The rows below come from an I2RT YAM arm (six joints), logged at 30 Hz.
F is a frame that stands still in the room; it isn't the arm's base.
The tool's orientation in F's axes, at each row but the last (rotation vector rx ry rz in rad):
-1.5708 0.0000 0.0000
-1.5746 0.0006 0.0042
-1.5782 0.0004 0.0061
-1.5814 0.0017 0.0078
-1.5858 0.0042 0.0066
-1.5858 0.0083 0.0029
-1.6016 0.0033 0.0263
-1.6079 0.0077 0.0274
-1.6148 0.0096 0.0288
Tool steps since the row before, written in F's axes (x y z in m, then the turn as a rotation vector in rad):
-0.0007 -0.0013 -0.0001 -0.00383 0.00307 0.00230
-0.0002 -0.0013 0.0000 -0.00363 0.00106 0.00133
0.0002 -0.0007 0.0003 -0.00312 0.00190 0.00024
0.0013 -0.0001 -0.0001 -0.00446 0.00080 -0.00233
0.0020 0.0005 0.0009 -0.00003 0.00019 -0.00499
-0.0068 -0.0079 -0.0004 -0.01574 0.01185 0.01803
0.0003 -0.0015 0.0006 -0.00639 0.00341 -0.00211
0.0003 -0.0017 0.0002 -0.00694 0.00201 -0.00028
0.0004 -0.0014 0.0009 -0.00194 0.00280 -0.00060
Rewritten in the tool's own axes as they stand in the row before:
-0.0007 0.0001 -0.0013 -0.00383 -0.00230 0.00307
-0.0002 0.0000 -0.0013 -0.00363 -0.00132 0.00106
0.0002 -0.0003 -0.0007 -0.00311 -0.00024 0.00191
0.0013 0.0001 -0.0001 -0.00444 0.00235 0.00084
0.0020 -0.0009 0.0005 0.00000 0.00499 0.00026
-0.0068 0.0006 -0.0079 -0.01591 -0.01809 0.01152
0.0003 -0.0006 -0.0015 -0.00630 0.00212 0.00357
0.0003 -0.0001 -0.0017 -0.00691 0.00036 0.00211
0.0004 -0.0008 -0.0014 -0.00189 0.00052 0.00285

